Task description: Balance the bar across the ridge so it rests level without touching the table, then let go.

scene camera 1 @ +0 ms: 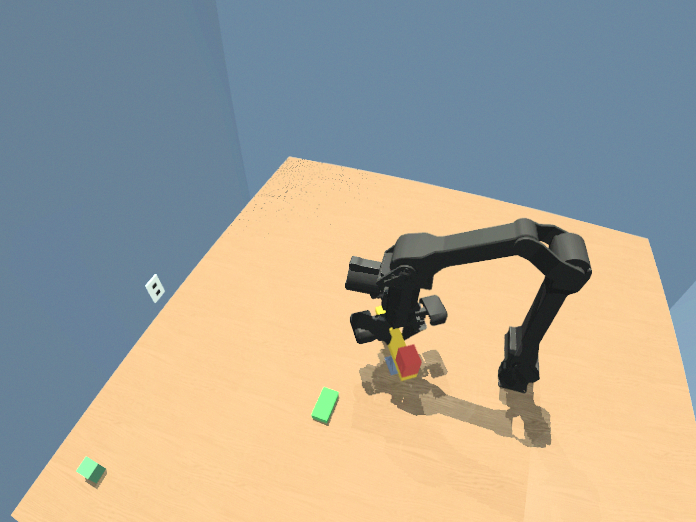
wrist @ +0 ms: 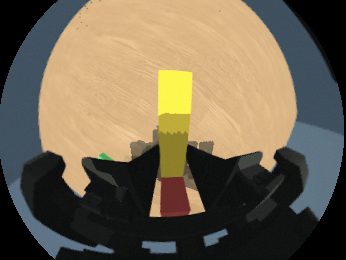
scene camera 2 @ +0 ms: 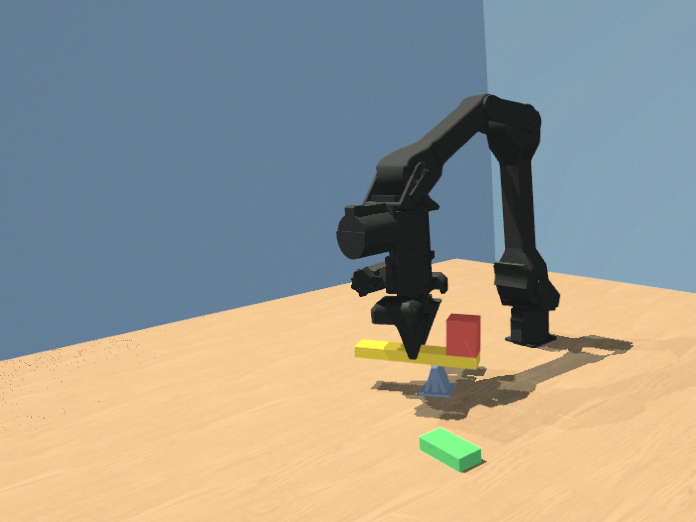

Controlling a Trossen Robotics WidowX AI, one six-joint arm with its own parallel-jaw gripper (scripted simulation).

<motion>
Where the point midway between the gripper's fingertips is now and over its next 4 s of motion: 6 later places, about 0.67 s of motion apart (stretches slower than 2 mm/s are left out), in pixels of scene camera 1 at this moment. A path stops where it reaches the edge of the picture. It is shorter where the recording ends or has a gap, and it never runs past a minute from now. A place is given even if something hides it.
My gripper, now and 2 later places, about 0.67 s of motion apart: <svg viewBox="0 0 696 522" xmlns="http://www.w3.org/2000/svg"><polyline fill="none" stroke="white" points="395,341 396,329 399,314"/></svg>
</motion>
